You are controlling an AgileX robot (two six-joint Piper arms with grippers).
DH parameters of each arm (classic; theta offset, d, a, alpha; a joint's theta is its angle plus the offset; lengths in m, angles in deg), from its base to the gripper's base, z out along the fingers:
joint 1: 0 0.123 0 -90
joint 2: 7.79 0 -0.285 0
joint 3: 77.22 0 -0.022 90
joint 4: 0 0.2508 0 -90
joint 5: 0 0 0.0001 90
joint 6: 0 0.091 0 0
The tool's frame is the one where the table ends.
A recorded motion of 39 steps. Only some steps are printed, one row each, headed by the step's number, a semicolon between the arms.
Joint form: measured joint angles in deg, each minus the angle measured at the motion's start. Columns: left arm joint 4, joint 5, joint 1, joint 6, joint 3, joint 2; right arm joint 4, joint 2, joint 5, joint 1, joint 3, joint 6.
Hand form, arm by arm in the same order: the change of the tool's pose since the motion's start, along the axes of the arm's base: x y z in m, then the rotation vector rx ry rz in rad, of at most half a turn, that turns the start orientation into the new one. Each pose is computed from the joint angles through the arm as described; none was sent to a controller.
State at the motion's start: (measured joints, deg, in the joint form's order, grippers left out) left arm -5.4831 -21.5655 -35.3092 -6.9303 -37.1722 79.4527; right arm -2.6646 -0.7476 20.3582 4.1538 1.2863 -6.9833
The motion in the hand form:
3: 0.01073 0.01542 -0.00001 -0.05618 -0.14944 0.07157; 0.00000 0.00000 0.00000 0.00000 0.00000 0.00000
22: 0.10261 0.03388 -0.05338 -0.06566 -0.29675 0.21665; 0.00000 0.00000 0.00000 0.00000 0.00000 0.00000
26: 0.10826 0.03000 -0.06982 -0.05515 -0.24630 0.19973; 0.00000 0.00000 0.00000 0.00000 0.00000 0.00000
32: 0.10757 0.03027 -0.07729 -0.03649 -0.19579 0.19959; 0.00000 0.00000 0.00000 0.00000 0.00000 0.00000
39: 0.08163 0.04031 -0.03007 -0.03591 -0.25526 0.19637; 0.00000 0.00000 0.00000 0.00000 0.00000 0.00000
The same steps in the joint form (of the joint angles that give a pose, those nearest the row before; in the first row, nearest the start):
3: 0.00 -12.96 3.40 1.30 2.40 1.53; 0.00 0.00 0.00 0.00 0.00 0.00
22: 4.28 -34.49 14.16 0.44 -7.61 25.31; 0.00 0.00 0.00 0.00 0.00 0.00
26: 5.48 -33.67 14.16 -0.87 -8.57 28.34; 0.00 0.00 0.00 0.00 0.00 0.00
32: 5.48 -31.27 14.16 -1.22 -8.32 28.75; 0.00 0.00 0.00 0.00 0.00 0.00
39: 5.48 -26.47 14.16 0.36 -4.56 17.18; 0.00 0.00 0.00 0.00 0.00 0.00

